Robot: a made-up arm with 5 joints.
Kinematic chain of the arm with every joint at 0, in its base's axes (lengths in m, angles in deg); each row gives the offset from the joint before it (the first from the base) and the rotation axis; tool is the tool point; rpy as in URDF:
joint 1: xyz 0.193 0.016 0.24 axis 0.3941 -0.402 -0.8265
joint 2: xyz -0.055 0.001 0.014 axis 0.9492 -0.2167 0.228
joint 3: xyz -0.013 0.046 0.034 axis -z
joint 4: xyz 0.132 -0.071 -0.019 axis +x
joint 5: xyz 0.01 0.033 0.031 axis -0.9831 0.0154 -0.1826
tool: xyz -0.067 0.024 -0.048 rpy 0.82 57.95 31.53
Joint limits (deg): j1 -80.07..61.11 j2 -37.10..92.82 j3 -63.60..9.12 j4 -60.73..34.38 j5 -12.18..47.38
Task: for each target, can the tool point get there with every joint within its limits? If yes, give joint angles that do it. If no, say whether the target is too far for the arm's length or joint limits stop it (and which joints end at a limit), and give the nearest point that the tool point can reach.
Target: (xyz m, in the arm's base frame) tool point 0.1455 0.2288 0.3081
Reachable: no: joint limits stop it (at a limit: joint 3, joint 4, joint 5) | nearest point 0.1629 0.1251 0.2880 | short by 0.107 m
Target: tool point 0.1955 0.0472 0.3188
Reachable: yes | joints 22.60 74.75 -31.17 -32.16 24.96
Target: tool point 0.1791 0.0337 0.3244
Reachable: yes | joints 0.44 80.92 -20.65 4.66 18.19
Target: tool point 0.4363 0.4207 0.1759
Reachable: no: too far | nearest point 0.2388 0.1102 0.2402 | short by 0.374 m
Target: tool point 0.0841 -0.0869 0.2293
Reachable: no: joint limits stop it (at a limit: joint 1, joint 2, joint 3, joint 5) | nearest point 0.1111 -0.0141 0.1964 | short by 0.084 m
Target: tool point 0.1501 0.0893 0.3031
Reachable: yes | joints -40.40 50.77 -42.59 -15.64 1.23
